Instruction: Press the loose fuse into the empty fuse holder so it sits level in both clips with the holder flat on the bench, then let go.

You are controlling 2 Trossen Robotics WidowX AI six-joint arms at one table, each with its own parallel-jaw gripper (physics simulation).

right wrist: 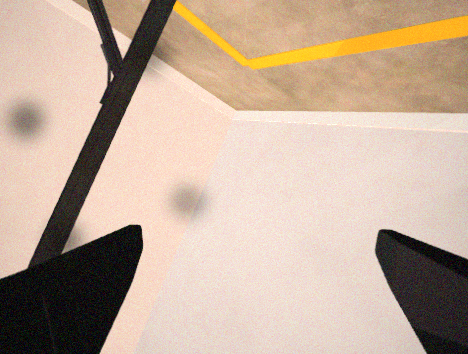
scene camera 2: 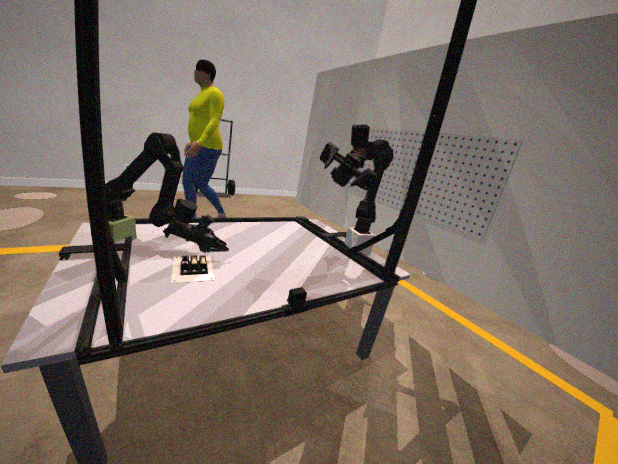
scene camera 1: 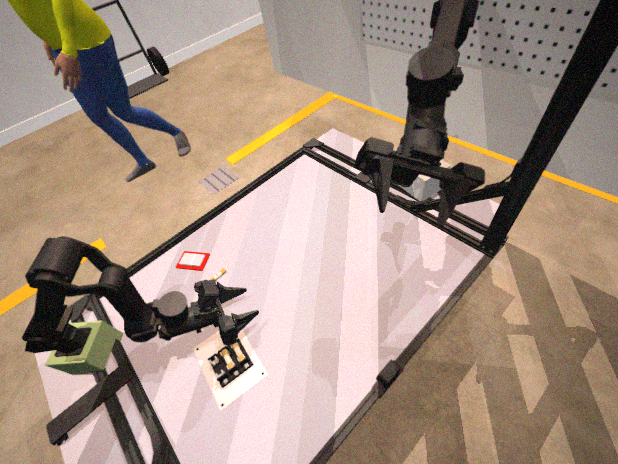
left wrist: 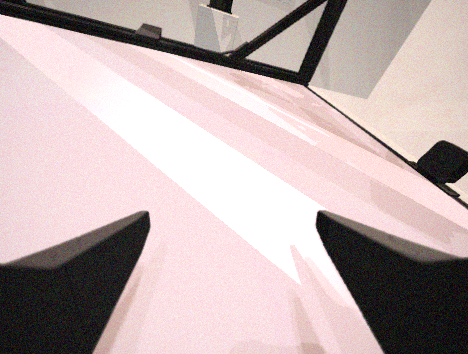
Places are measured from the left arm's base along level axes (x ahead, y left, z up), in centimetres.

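Pixels of known places: left gripper, between the fingertips: (scene camera 2: 227, 247) (scene camera 1: 252, 300) (left wrist: 234, 218); right gripper, between the fingertips: (right wrist: 259, 238) (scene camera 2: 338, 176) (scene camera 1: 411, 219); left arm's base, origin of its link: (scene camera 2: 113, 217) (scene camera 1: 74, 341); right arm's base, origin of its link: (scene camera 2: 361, 231) (left wrist: 219, 10).
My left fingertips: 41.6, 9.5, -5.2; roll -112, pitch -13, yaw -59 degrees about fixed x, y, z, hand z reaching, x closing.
For each thing: its top centre in the pictures, then the offset to it from my left fingertips, as dx, dy, dz. "spot": a spot on its surface instead.
- loose fuse, centre of its top: (scene camera 1: 217, 274) -12.3, +10.3, -2.1
- white plate, a spot on its surface: (scene camera 1: 224, 397) (scene camera 2: 178, 278) spot: -5.3, -21.7, -3.4
- black fuse holder block, a spot on its surface: (scene camera 1: 234, 374) (scene camera 2: 192, 270) spot: -3.1, -17.3, -2.2
- red-edged tray, centre of its top: (scene camera 1: 191, 258) -21.7, +16.8, -2.2
- black block, a spot on its surface: (scene camera 1: 388, 374) (scene camera 2: 297, 291) spot: +31.2, -20.1, +1.9
The loose fuse (scene camera 1: 219, 274), small with orange-tan ends, lies on the table behind the left gripper in scene camera 1, partly hidden. A white plate (scene camera 1: 224, 397) (scene camera 2: 177, 276) lies flat, bearing a black fuse holder block (scene camera 1: 234, 374) (scene camera 2: 194, 273). Two of its places hold pale fuses; the leftmost looks empty in scene camera 1. My left gripper (scene camera 1: 251, 301) (scene camera 2: 226, 247) (left wrist: 234, 218) is open and empty, low above the table, between the loose fuse and beyond the plate's far edge. My right gripper (scene camera 1: 412, 218) (scene camera 2: 346, 167) (right wrist: 259, 238) is open and empty, raised far from both.
A red-edged tray (scene camera 1: 204, 262) with a white centre lies near the loose fuse. Black rails (scene camera 1: 215, 215) edge the table, and a black block (scene camera 1: 388, 374) (scene camera 2: 297, 297) sits on the near rail. A person (scene camera 1: 102, 75) (scene camera 2: 205, 120) stands beyond the table.
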